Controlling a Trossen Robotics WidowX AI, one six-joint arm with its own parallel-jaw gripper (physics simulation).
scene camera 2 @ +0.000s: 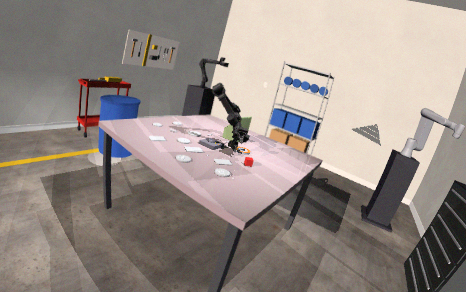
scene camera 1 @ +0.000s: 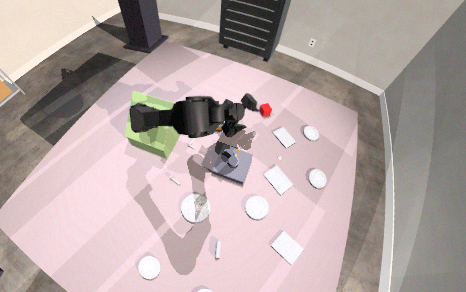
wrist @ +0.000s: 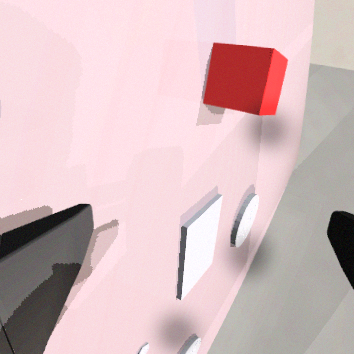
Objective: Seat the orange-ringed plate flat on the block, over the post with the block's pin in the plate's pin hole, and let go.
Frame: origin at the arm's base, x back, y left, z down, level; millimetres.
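Seen in the pictures: gripper, fingertip midpoint: (scene camera 2: 238, 148) (scene camera 1: 252, 118) (wrist: 213, 219).
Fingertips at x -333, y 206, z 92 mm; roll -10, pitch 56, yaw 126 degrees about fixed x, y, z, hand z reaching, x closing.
Observation:
Pixels of each thing's top centre, then the offset from my fingertips to it. Level surfaces: height alone.
- orange-ringed plate at its top centre: (scene camera 1: 218, 119) (scene camera 2: 242, 149) dx +139, dy -28, dz +45 mm
- dark grey-blue block at its top centre: (scene camera 1: 233, 160) (scene camera 2: 212, 139) dx +12, dy -204, dz +18 mm
- red cube at its top centre: (wrist: 274, 84) (scene camera 1: 266, 107) (scene camera 2: 249, 158) dx -43, dy +109, dz +17 mm
- pink table at its surface level: dz +57 mm
The orange-ringed plate (scene camera 1: 219, 128) (scene camera 2: 244, 150) lies on the table beside the gripper; the arm hides most of it in scene camera 1, and it does not show in the wrist view. The dark grey-blue block (scene camera 1: 240, 173) (scene camera 2: 210, 144) sits on the table, apart from the plate. Its round post (scene camera 1: 230, 159) stands up from the top, with small yellow marks near it; the pin is too small to make out clearly. My gripper (scene camera 1: 234, 131) (scene camera 2: 236, 148) (wrist: 213, 219) is open and empty, low over the table between the plate and the block.
A red cube (scene camera 1: 266, 110) (scene camera 2: 248, 162) (wrist: 239, 79) lies beyond the gripper. A green bin (scene camera 1: 150, 145) (scene camera 2: 244, 128) stands under the arm. White discs (scene camera 1: 257, 207) (wrist: 245, 221) and white rectangular tiles (scene camera 1: 278, 180) (wrist: 201, 248) lie on the pink table (scene camera 1: 100, 200).

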